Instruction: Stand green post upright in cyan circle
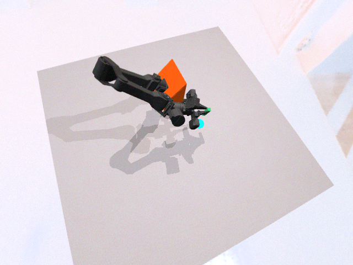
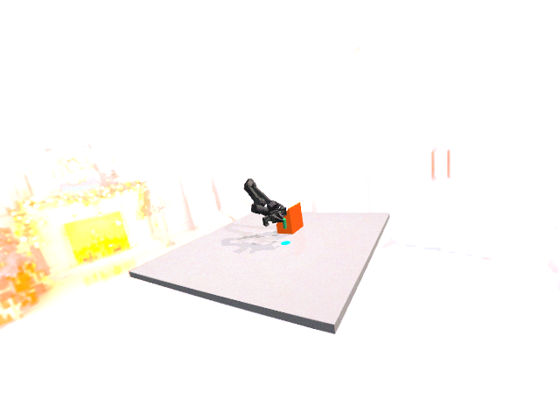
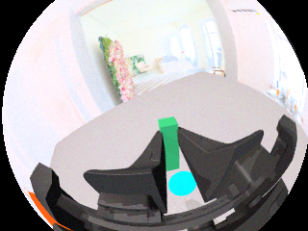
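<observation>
Now: the cyan circle 20 mm to the right of my gripper tip and 150 mm below it. From my gripper tip the other things lie so: green post 20 mm below.
</observation>
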